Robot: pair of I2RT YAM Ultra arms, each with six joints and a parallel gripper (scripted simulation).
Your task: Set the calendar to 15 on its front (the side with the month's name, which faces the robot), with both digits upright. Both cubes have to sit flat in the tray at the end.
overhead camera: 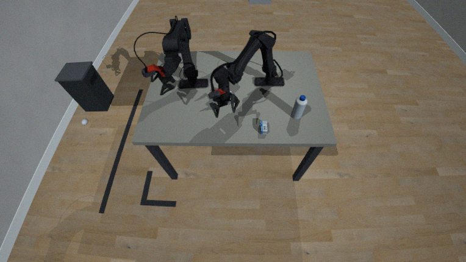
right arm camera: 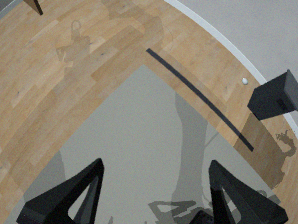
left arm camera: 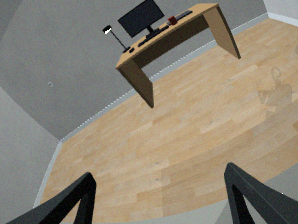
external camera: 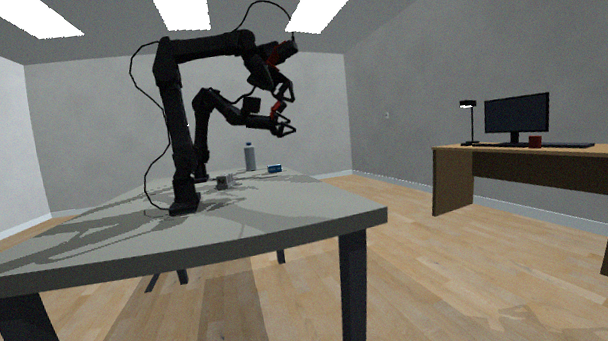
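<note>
My right gripper is now 19 cm past the white digit cube, 31 cm to the right of it and 26 cm above it. From my right hand the other things lie so: white calendar tray (18 cm behind, 33 cm to the left, 28 cm below).
</note>
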